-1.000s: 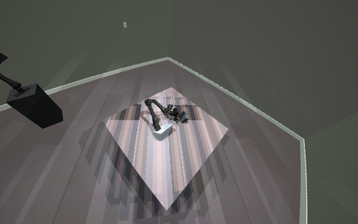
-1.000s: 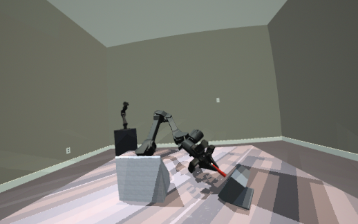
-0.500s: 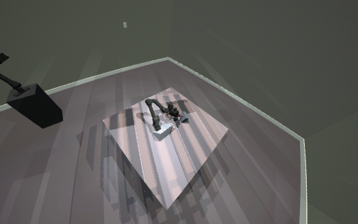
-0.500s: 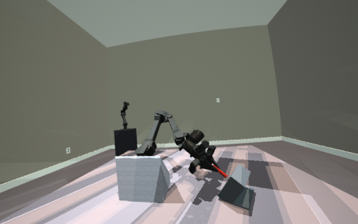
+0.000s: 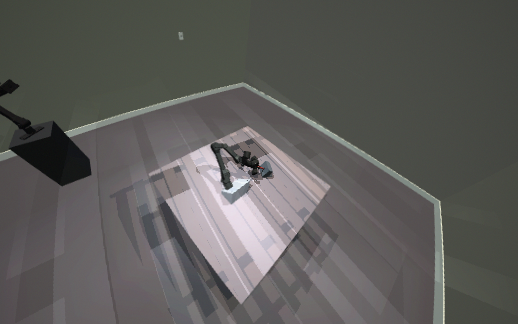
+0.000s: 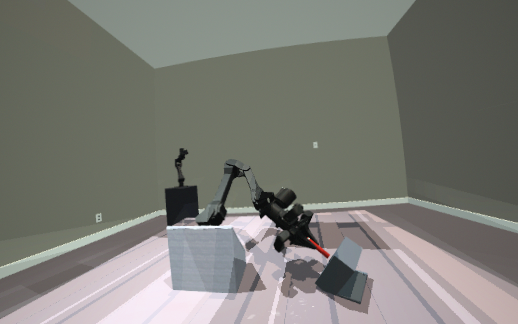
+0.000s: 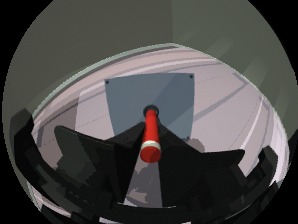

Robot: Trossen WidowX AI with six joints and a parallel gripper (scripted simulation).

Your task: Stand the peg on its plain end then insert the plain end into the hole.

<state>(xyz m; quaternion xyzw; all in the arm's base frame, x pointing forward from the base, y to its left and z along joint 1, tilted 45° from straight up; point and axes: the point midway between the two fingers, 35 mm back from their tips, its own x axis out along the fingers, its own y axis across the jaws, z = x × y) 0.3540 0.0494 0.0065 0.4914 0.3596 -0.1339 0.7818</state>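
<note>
Now: the panel 60 mm ahead of my gripper tip, 40 mm below it and 30 mm to the right of it. Also, from my gripper tip: red peg (10 mm to the left, 10 mm behind, 10 mm above).
</note>
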